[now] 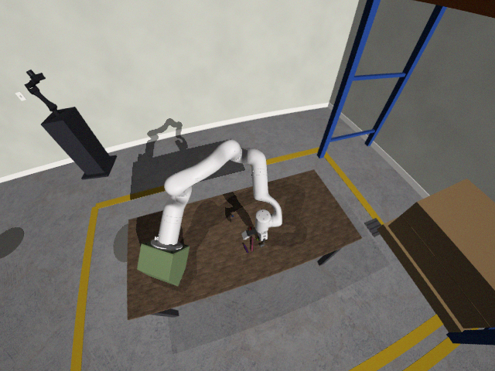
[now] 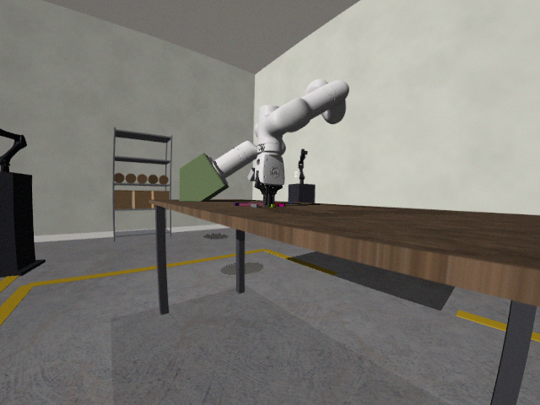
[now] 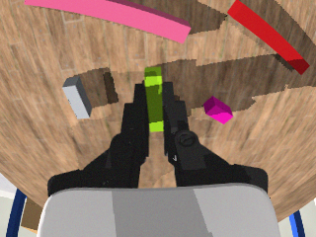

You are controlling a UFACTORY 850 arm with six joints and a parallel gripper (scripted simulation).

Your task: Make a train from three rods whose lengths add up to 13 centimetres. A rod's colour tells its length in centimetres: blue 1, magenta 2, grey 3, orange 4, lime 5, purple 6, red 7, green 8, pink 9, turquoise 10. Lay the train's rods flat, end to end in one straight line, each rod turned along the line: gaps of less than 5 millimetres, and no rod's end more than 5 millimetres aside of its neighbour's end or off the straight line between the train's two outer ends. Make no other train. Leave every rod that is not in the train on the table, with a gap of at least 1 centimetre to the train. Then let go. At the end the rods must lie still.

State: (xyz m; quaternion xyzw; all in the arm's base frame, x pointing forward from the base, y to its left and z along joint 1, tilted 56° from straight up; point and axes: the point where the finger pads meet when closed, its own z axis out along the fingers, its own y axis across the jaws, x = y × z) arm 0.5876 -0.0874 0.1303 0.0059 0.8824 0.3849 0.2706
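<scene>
My hand is 50 mm to the right of the magenta rod and 20 mm above it. From my hand the other things lie so: lime rod: 20 mm below; then pink rod: 60 mm behind, 40 mm to the right, 20 mm below; then grey rod: 50 mm to the right, 20 mm below.
</scene>
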